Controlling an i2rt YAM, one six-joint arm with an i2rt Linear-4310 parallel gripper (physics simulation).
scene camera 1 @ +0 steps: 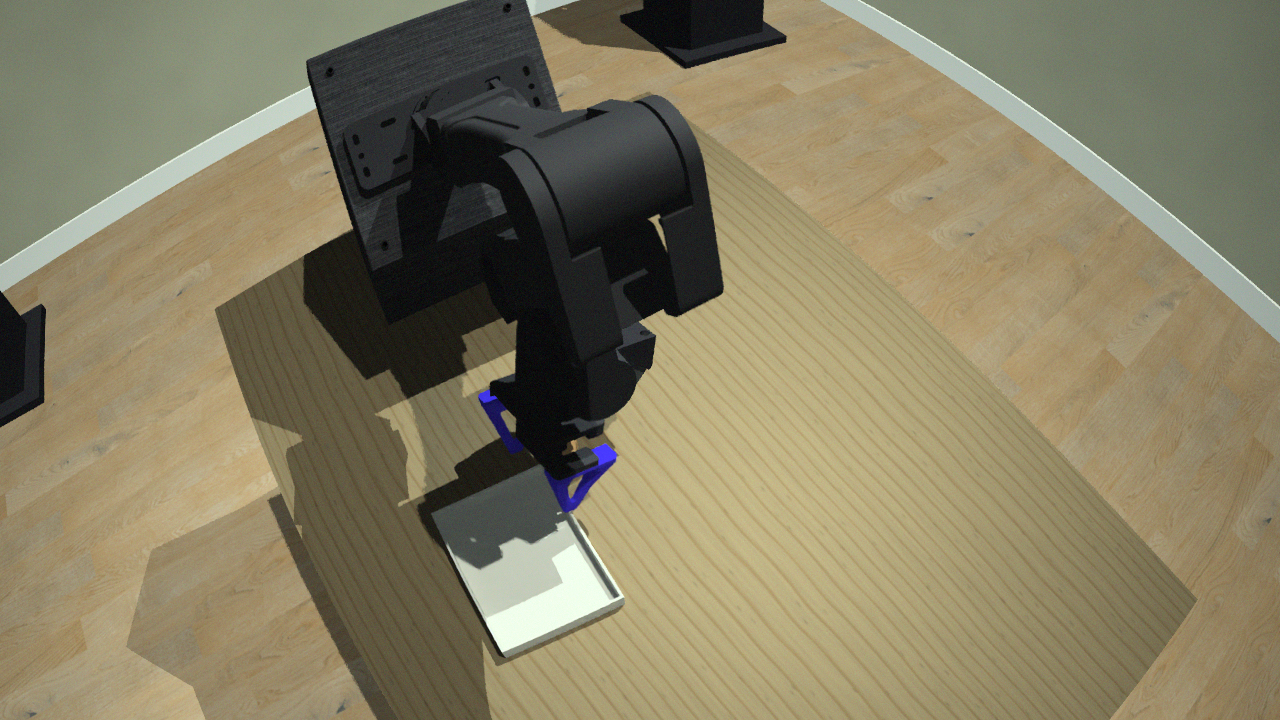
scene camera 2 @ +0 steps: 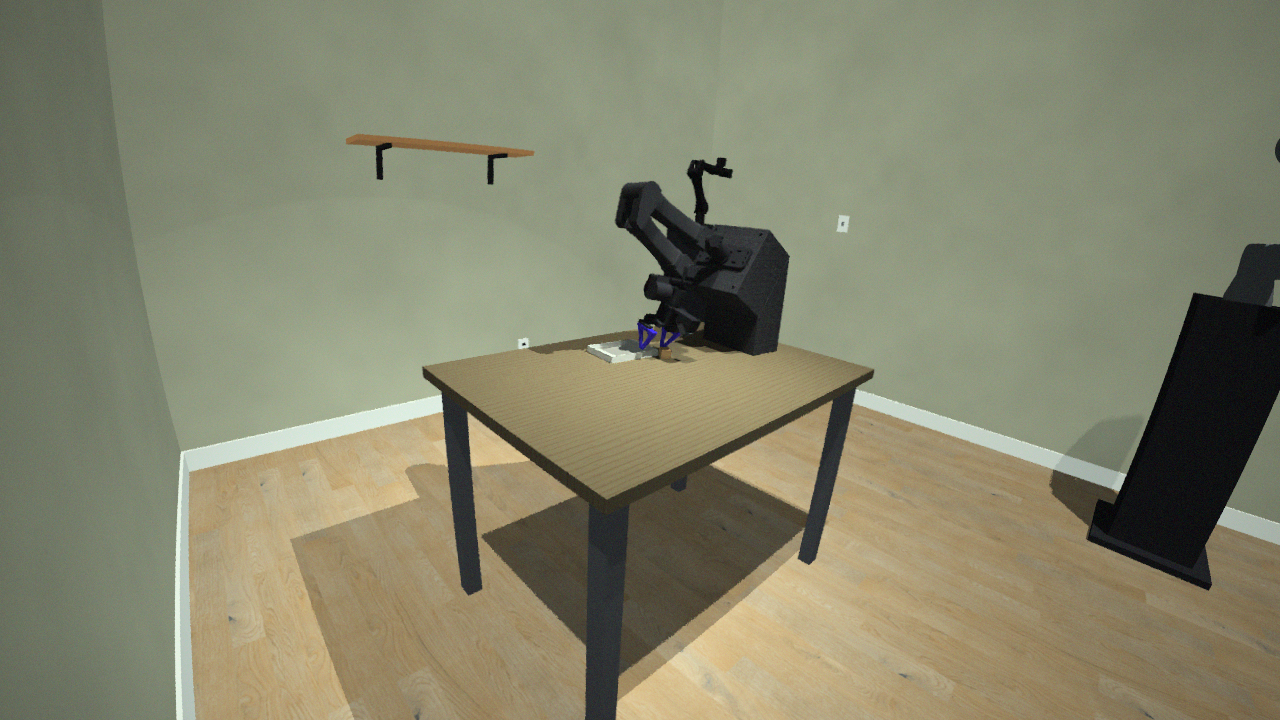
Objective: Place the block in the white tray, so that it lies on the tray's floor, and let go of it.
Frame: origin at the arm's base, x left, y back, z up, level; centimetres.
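Seen in the pictures: gripper, fingertip midpoint: (scene camera 1: pixel 542 480) (scene camera 2: pixel 651 348); arm's base, link origin: (scene camera 1: pixel 444 119) (scene camera 2: pixel 724 256).
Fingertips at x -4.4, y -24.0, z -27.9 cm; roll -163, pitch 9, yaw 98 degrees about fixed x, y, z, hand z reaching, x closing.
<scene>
Pixels of each thing's top centre, then the offset from my fingertips to it. Level surfaces: height alone.
- small brown block, top centre: (scene camera 1: pixel 558 444) (scene camera 2: pixel 665 348) dx +3.3, dy +2.6, dz +0.5 cm
- white tray, top centre: (scene camera 1: pixel 522 555) (scene camera 2: pixel 622 347) dx -5.7, dy -6.4, dz -0.2 cm
- wooden table, surface height: dz -2.2 cm
The small brown block (scene camera 2: pixel 665 353) stands on the table beside the white tray (scene camera 1: pixel 563 626) (scene camera 2: pixel 616 358), on the side toward the robot base. In scene camera 1 the block is almost wholly hidden behind the gripper. The tray lies flat on the table, partly in the arm's shadow. My gripper (scene camera 1: pixel 541 478) (scene camera 2: pixel 653 346) is open, its blue fingers wide apart and pointing down. It is low over the table at the tray's near-base end, with the fingertips close to the block. Whether the block is between the fingertips cannot be told.
The wooden table (scene camera 1: pixel 805 465) (scene camera 2: pixel 626 420) carries the black robot base (scene camera 1: pixel 429 107) (scene camera 2: pixel 751 295) behind the gripper. A thin black stand (scene camera 2: pixel 699 192) rises behind the base. A wall shelf (scene camera 2: pixel 438 145) and a black pedestal (scene camera 2: pixel 1181 438) are away from the table.
</scene>
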